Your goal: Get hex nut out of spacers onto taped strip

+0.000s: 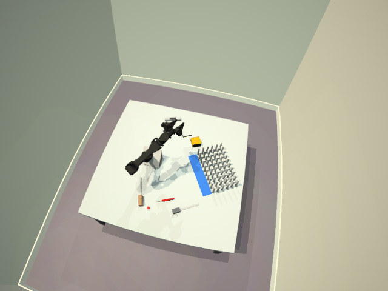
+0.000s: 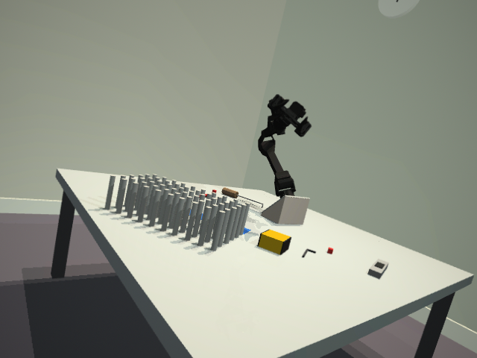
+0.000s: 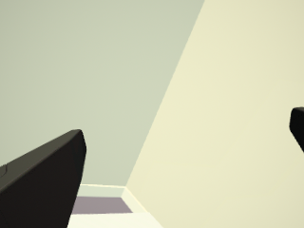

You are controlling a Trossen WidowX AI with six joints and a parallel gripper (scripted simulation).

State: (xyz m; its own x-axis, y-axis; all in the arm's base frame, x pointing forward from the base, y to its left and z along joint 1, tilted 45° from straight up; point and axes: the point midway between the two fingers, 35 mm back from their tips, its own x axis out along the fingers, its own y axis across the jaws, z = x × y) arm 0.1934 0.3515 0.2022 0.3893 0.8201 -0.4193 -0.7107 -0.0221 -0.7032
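Right now my gripper tip is 46 cm to the left of the red-handled tool, 46 cm above it and 1 cm short of it. Also, from my gripper tip: yellow block 44 cm below, 17 cm to the left, 11 cm ahead; then blue taped strip 47 cm below, 23 cm ahead, 13 cm to the right; then black L-shaped key 46 cm below, 21 cm to the left, 1 cm behind.
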